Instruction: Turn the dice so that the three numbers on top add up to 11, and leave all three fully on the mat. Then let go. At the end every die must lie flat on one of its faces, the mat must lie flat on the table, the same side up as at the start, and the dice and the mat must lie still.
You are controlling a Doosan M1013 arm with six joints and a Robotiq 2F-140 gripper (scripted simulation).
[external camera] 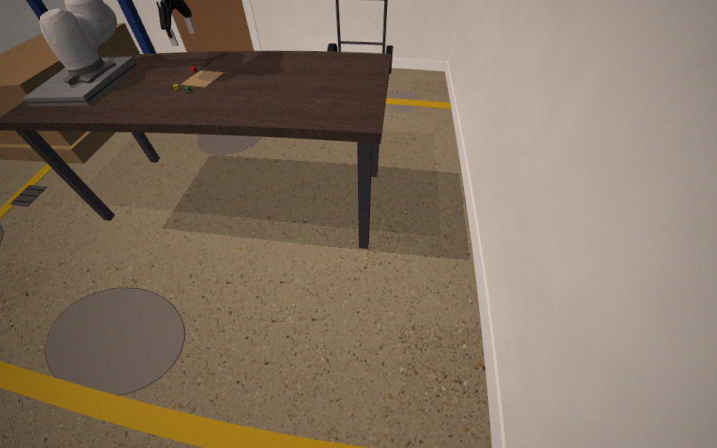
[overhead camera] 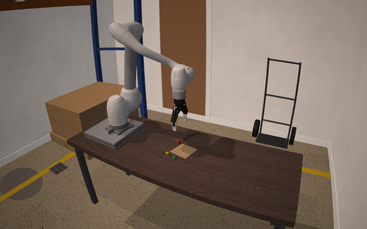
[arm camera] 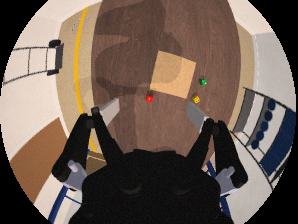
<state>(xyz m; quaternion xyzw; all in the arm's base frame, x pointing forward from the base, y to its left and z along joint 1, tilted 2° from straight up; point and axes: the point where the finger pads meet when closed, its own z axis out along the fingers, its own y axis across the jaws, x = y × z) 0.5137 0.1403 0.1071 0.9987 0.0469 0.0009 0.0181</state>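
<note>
The green die is 70 mm ahead of my hand, 180 mm to the right of it and 150 mm below it. From my hand the other things lie so: red die 20 mm behind, 10 mm to the left, 150 mm below; tan mat 70 mm ahead, 60 mm to the right, 160 mm below; yellow die 160 mm to the right, 150 mm below.
</note>
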